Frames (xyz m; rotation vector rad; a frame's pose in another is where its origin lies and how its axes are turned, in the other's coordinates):
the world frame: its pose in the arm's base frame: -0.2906 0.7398 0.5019 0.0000 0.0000 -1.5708
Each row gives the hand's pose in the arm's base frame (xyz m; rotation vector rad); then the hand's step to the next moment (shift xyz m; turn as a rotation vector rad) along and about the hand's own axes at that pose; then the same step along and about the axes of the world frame.
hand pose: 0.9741 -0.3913 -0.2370 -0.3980 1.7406 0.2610
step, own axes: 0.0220 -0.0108 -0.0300 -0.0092 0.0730 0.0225
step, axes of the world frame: 0.0241 -0.0264 -0.0149 -0.0766 -0.0076 0.0012
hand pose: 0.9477 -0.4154 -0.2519 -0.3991 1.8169 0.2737
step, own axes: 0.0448 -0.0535 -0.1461 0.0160 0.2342 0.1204
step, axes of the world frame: 0.1110 -0.1179 -0.0016 -0.2583 0.0069 -0.0531
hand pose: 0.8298 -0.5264 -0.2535 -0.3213 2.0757 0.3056
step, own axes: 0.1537 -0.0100 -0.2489 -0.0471 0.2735 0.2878
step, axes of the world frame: 0.1107 -0.2707 -0.0114 -0.3590 0.1579 -0.0775
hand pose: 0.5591 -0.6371 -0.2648 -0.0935 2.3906 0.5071
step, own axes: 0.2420 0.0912 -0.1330 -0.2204 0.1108 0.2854
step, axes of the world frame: -0.0493 -0.2847 -0.0327 -0.1966 0.3214 -0.0191
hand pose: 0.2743 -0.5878 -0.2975 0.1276 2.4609 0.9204
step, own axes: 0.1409 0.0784 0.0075 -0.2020 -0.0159 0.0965
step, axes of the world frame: -0.1006 -0.1254 -0.0149 0.0071 0.2239 0.0138
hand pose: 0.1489 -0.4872 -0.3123 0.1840 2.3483 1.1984
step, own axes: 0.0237 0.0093 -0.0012 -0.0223 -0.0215 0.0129
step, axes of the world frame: -0.0126 -0.0221 -0.0007 0.0111 0.0278 -0.0152
